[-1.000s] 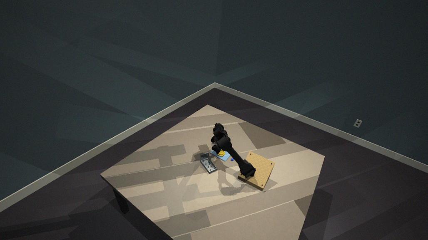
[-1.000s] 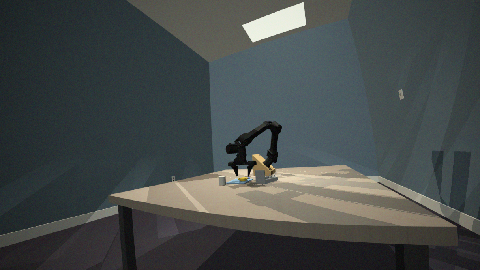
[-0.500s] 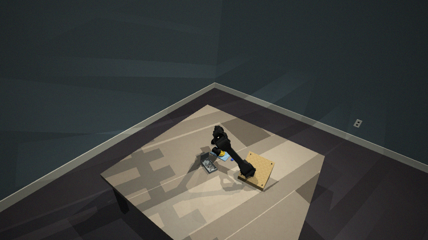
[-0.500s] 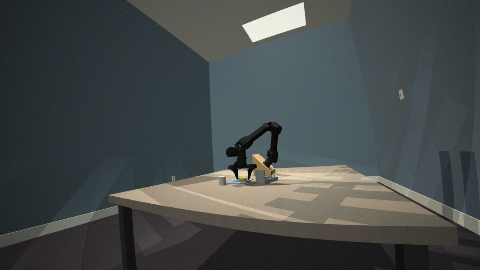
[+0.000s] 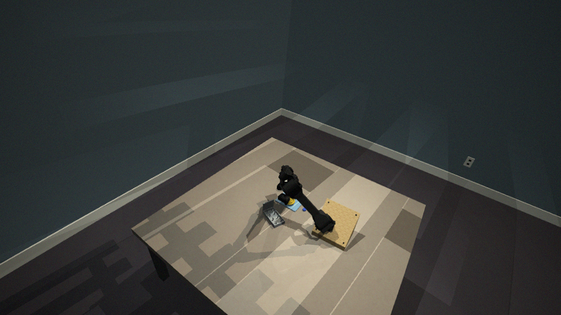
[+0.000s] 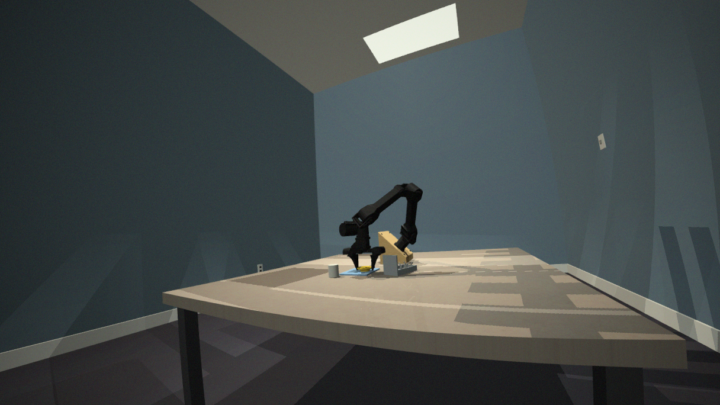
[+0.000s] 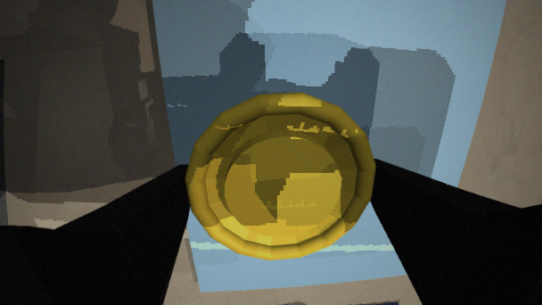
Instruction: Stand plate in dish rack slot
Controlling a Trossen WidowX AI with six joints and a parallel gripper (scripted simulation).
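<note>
Right now the grey dish rack is 20 mm ahead of my gripper tip, 160 mm to the left of it and 10 mm above it. Round my gripper tip: white cup (90 mm ahead, 110 mm to the right, 20 mm above); then blue spoon (110 mm behind, 20 mm to the right, 10 mm below); then yellow plate (10 mm above).
</note>
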